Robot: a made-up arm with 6 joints.
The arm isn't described. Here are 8 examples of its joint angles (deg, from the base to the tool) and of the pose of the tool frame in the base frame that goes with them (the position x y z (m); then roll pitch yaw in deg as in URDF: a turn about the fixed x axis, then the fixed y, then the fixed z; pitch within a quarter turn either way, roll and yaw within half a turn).
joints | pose
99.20 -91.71 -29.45 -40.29 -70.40 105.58 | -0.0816 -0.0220 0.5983 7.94 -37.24 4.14
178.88 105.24 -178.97 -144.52 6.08 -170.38 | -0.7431 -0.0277 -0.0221 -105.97 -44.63 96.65
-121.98 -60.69 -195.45 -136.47 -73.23 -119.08 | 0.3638 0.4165 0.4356 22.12 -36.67 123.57
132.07 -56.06 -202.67 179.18 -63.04 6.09 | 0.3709 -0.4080 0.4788 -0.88 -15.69 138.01
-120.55 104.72 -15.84 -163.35 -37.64 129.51 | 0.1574 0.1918 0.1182 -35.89 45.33 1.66
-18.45 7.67 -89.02 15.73 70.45 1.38 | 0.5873 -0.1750 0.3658 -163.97 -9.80 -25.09
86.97 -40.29 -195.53 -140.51 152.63 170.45 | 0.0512 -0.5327 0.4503 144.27 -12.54 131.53
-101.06 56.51 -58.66 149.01 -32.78 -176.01 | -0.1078 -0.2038 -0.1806 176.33 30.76 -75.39
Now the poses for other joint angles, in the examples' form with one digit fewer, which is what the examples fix.
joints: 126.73 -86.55 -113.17 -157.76 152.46 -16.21
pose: 0.369 -0.415 0.530 -175.4 -10.8 -17.0
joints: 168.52 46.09 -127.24 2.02 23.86 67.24
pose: -0.753 0.154 0.370 -124.4 -17.0 90.8
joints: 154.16 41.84 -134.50 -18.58 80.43 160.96
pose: -0.629 0.337 0.374 -158.4 5.1 -4.7
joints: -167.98 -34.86 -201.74 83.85 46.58 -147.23
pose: 0.607 0.109 0.643 -49.3 47.2 -99.4
